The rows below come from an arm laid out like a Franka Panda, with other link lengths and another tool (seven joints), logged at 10 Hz.
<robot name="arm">
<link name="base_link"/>
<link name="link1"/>
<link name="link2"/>
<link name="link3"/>
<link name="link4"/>
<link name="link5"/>
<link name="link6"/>
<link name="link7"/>
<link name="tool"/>
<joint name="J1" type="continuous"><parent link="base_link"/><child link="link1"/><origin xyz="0 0 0.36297" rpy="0 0 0"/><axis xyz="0 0 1"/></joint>
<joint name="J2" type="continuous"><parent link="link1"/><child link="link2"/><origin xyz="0 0 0" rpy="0 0 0"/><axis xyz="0 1 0"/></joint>
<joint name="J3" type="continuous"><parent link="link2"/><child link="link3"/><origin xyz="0 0 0.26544" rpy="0 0 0"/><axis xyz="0 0 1"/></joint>
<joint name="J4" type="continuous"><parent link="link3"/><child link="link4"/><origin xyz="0.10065 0 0" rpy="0 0 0"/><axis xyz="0 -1 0"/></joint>
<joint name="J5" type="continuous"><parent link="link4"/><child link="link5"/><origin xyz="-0.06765 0 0.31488" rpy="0 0 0"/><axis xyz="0 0 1"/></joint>
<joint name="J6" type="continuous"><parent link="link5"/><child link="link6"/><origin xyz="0 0 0" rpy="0 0 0"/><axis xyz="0 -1 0"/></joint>
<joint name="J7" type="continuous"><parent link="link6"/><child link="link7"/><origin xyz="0.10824 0 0" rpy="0 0 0"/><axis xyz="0 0 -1"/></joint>
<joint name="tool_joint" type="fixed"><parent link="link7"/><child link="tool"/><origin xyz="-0.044 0.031 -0.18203" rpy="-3.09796 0 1.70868"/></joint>
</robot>
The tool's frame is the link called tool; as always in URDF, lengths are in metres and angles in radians. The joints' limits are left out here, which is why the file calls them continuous.
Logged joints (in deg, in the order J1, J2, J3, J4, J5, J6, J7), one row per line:
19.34, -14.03, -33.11, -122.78, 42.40, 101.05, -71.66
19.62, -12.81, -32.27, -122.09, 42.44, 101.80, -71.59
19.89, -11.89, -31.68, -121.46, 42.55, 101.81, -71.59
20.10, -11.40, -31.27, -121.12, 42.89, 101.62, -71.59
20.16, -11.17, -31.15, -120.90, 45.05, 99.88, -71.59
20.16, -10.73, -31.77, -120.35, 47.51, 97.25, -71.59
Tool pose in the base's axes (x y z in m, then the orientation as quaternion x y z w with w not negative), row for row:
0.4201, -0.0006, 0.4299, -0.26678, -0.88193, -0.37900, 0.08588
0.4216, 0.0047, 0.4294, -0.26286, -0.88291, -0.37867, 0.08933
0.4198, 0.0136, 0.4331, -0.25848, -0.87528, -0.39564, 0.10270
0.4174, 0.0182, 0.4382, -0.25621, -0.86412, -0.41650, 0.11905
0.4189, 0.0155, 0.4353, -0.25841, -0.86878, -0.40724, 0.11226
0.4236, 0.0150, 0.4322, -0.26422, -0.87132, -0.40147, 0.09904
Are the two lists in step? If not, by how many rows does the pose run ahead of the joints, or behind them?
The pose runs 2 rows ahead of the joints: the pose in row i belongs to the joints in row i + 2.
